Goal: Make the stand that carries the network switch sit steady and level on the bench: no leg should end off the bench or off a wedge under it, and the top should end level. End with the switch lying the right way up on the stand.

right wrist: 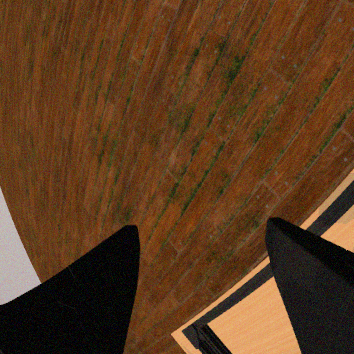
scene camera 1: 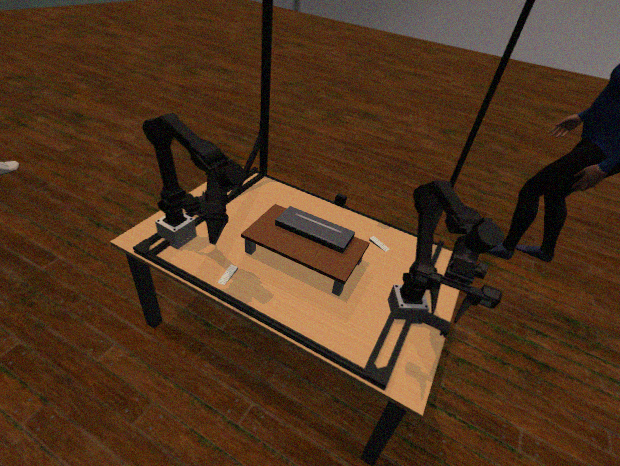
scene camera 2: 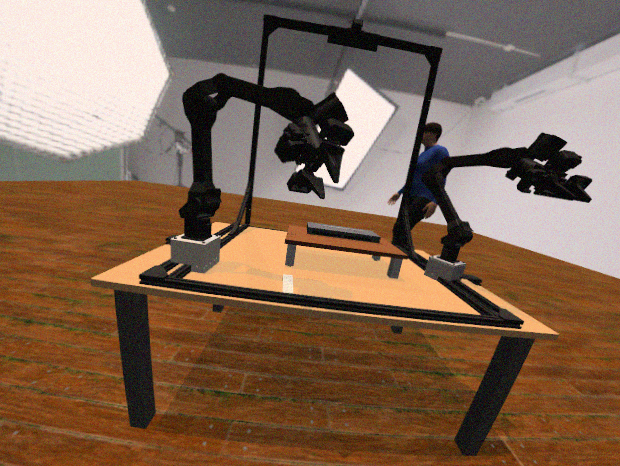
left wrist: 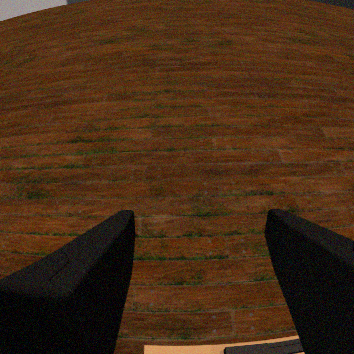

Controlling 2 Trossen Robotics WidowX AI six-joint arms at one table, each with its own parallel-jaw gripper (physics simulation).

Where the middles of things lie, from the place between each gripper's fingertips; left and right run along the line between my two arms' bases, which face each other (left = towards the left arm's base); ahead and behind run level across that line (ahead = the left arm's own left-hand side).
Scene:
Right now the dark flat network switch (scene camera 1: 333, 236) is 46 cm behind my left hand, 42 cm to the right of it and 24 cm below it. Round my left hand: brown stand (scene camera 1: 263, 232) 44 cm to the right, 41 cm behind, 31 cm below.
My right gripper is now 340 mm past the brown stand, 230 mm above it and 180 mm to the right of it. Round my right hand: dark flat network switch (390 mm behind, 200 mm to the left, 170 mm below).

